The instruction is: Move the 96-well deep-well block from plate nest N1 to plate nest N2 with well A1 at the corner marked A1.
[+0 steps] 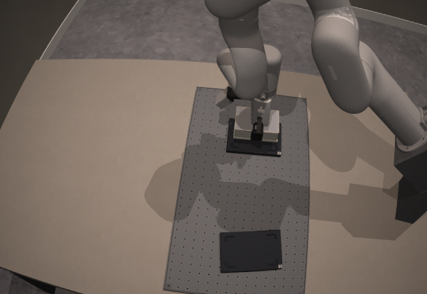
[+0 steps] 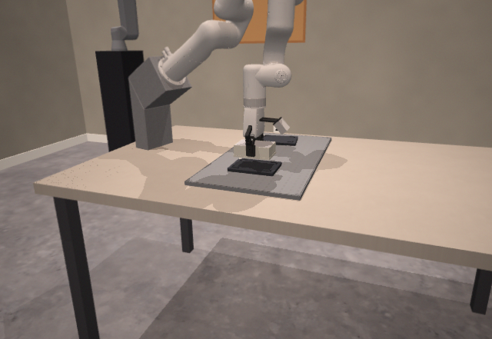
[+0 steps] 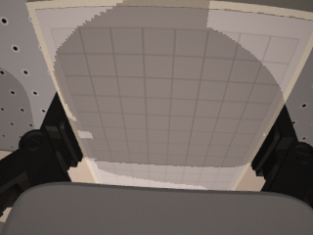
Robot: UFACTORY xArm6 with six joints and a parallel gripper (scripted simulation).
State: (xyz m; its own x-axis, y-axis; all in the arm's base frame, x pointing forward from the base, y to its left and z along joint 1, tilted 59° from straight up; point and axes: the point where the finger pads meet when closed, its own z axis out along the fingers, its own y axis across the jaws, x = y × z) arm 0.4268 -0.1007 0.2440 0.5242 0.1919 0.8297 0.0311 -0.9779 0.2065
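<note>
Now: hand 37 cm to the right of the plate nest N2, 6 cm above it and 4 cm past it. From my hand the other things lie so: plate nest N1: 6 cm below; then white corner mark: 41 cm to the left, 12 cm behind, 6 cm below; then 96-well deep-well block: right at my hand.
</note>
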